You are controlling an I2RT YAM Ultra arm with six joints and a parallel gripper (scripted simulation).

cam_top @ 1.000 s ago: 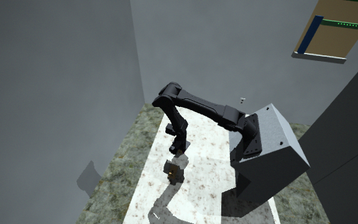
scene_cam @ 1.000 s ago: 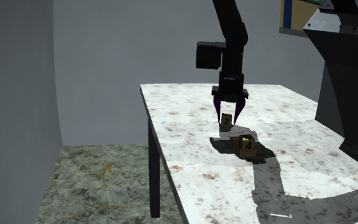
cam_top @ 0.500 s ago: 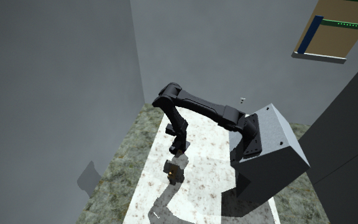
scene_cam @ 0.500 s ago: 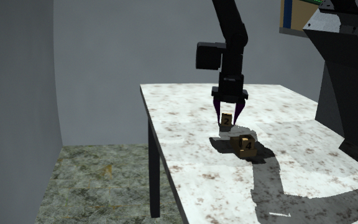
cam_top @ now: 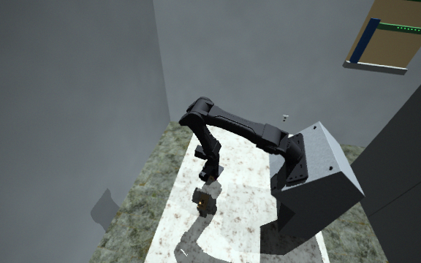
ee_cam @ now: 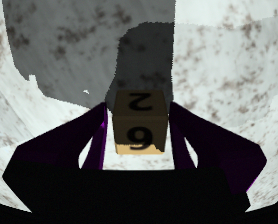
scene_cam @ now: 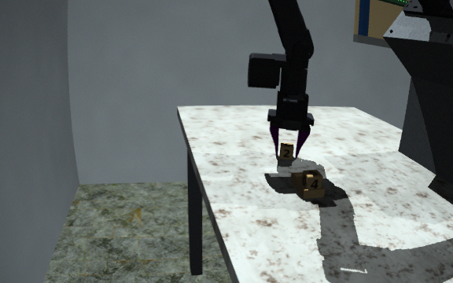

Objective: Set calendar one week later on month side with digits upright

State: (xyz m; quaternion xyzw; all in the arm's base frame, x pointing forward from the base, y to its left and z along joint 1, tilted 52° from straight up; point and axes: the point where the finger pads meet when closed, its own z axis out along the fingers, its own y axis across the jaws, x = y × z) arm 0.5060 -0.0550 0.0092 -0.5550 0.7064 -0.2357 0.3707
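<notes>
My gripper is now right at the wooden digit cube.
</notes>
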